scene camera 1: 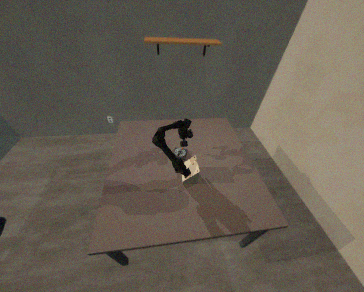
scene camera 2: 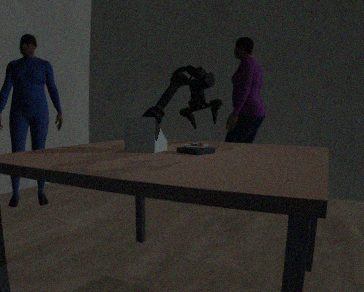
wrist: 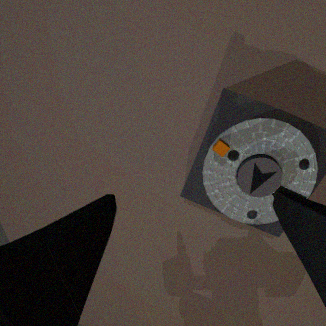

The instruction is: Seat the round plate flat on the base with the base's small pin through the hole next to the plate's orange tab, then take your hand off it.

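Places are measured from the arm's base along level axes (x ahead, y left, z up), in millimetres.
Pixels of known places: gripper, between the fingertips: (scene camera 1: 181, 141) (scene camera 2: 205, 126) (wrist: 195, 200); arm's base, origin of its link: (scene camera 1: 187, 173) (scene camera 2: 142, 133).
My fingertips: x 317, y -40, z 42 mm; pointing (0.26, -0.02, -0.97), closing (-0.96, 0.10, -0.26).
Observation:
Ahead of a thing's pixels: the offset from my fingertips to its top centre. Level surfaces: height alone.
The round grey plate (scene camera 1: 181, 152) (wrist: 216, 192) lies on the dark square base @[dy +23, dx -47, dz -80 mm] (scene camera 2: 196, 150) (wrist: 199, 177). Its orange tab @[dy -9, dx -13, dz -69 mm] (scene camera 2: 202, 144) (wrist: 221, 148) is at the plate's upper left in the wrist view, with a dark hole just beside it. Two more holes and a wide central opening, with a dark arrow inside, also show. The pin cannot be made out, nor whether the plate is fully flat. My gripper (scene camera 1: 186, 140) (scene camera 2: 205, 125) (wrist: 195, 200) is open and empty above table height. In the wrist view its right finger covers the plate's lower right edge.
A pale block with a sloping face (scene camera 1: 192, 169) (scene camera 2: 140, 135) stands on the table @[dz -120 mm] (scene camera 1: 140, 227) (scene camera 2: 260, 170) beside the base and the foot of the arm. Two people (scene camera 2: 31, 92) (scene camera 2: 248, 85) stand beyond the table. A wooden shelf (scene camera 1: 182, 41) is on the wall.

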